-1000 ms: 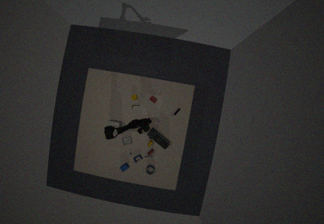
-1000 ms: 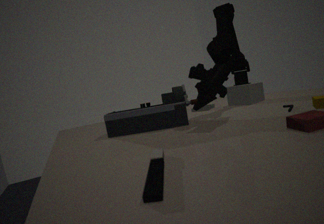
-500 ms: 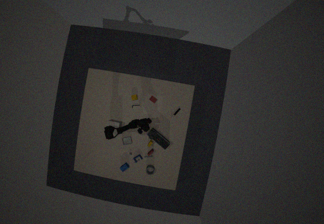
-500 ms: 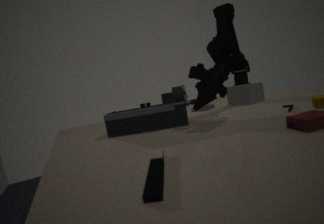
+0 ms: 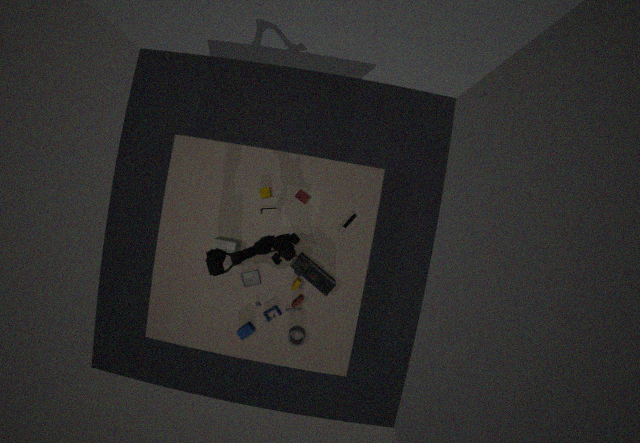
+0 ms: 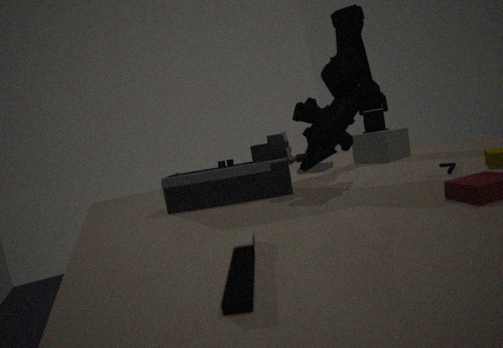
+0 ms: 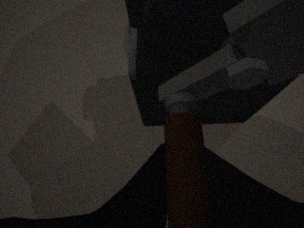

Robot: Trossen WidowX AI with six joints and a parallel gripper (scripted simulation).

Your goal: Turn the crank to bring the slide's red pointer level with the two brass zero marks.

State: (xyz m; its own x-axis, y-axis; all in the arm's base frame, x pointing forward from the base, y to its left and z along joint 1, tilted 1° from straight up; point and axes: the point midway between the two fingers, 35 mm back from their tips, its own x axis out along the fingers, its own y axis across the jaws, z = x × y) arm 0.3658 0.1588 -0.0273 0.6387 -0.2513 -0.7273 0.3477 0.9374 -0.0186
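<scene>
The brown crank handle is 30 mm above my gripper tip, 20 mm behind it and 10 mm to the left of it. Also, from my gripper tip: red pointer 130 mm ahead, 70 mm to the right, 40 mm above; then grey plate 240 mm to the right, 190 mm behind, 40 mm below; then blue piece 560 mm to the right, 110 mm behind, 20 mm below.
</scene>
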